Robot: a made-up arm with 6 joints. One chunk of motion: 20 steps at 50 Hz.
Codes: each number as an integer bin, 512 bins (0 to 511) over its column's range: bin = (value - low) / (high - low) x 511, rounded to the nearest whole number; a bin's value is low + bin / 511 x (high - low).
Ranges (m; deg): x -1.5..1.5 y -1.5..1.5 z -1.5..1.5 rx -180..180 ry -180..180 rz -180..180
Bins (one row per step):
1: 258 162 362 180 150 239
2: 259 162 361 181 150 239
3: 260 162 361 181 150 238
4: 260 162 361 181 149 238
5: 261 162 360 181 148 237
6: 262 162 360 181 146 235
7: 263 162 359 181 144 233
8: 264 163 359 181 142 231
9: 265 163 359 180 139 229
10: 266 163 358 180 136 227
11: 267 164 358 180 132 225
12: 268 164 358 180 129 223
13: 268 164 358 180 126 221
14: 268 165 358 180 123 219
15: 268 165 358 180 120 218
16: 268 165 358 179 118 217
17: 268 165 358 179 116 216
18: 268 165 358 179 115 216
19: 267 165 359 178 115 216
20: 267 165 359 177 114 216
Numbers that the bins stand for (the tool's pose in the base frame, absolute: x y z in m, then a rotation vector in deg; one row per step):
1: 0.0147 -0.5489 0.6252 -53.19 -74.32 -11.62
2: 0.0205 -0.5489 0.6194 -52.49 -74.32 -11.62
3: 0.0264 -0.5489 0.6194 -52.49 -74.32 -12.33
4: 0.0264 -0.5489 0.6194 -52.49 -75.03 -12.33
5: 0.0323 -0.5489 0.6135 -52.49 -75.73 -13.03
6: 0.0382 -0.5489 0.6135 -52.49 -77.14 -14.44
7: 0.0440 -0.5489 0.6076 -52.49 -78.55 -15.85
8: 0.0499 -0.5431 0.6076 -52.49 -79.96 -17.26
9: 0.0558 -0.5431 0.6076 -53.19 -82.07 -18.67
10: 0.0616 -0.5431 0.6018 -53.19 -84.19 -20.08
11: 0.0675 -0.5372 0.6018 -53.19 -87.01 -21.49
12: 0.0734 -0.5372 0.6018 -53.19 -89.12 -22.90
13: 0.0734 -0.5372 0.6018 -53.19 -91.23 -24.31
14: 0.0734 -0.5313 0.6018 -53.19 -93.35 -25.71
15: 0.0734 -0.5313 0.6018 -53.19 -95.46 -26.42
16: 0.0734 -0.5313 0.6018 -53.89 -96.87 -27.12
17: 0.0734 -0.5313 0.6018 -53.89 -98.28 -27.83
18: 0.0734 -0.5313 0.6018 -53.89 -98.98 -27.83
19: 0.0675 -0.5313 0.6076 -54.60 -98.98 -27.83
20: 0.0675 -0.5313 0.6076 -55.30 -99.69 -27.83

